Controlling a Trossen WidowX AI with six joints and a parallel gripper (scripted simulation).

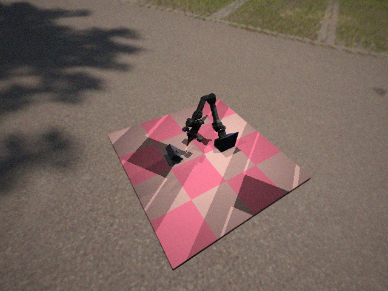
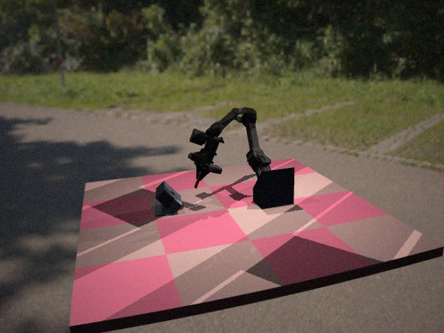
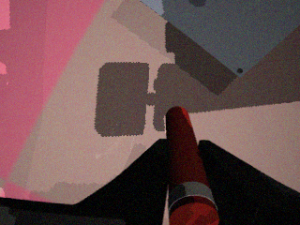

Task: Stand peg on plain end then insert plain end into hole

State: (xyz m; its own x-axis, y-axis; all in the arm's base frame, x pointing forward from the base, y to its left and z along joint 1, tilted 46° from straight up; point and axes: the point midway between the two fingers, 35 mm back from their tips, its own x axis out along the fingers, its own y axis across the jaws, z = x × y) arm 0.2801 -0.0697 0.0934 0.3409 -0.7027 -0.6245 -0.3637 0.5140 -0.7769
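Right now the sloped panel is 140 mm ahead of my gripper tip and 60 mm below it. Round my gripper tip: peg 20 mm above, 10 mm behind.
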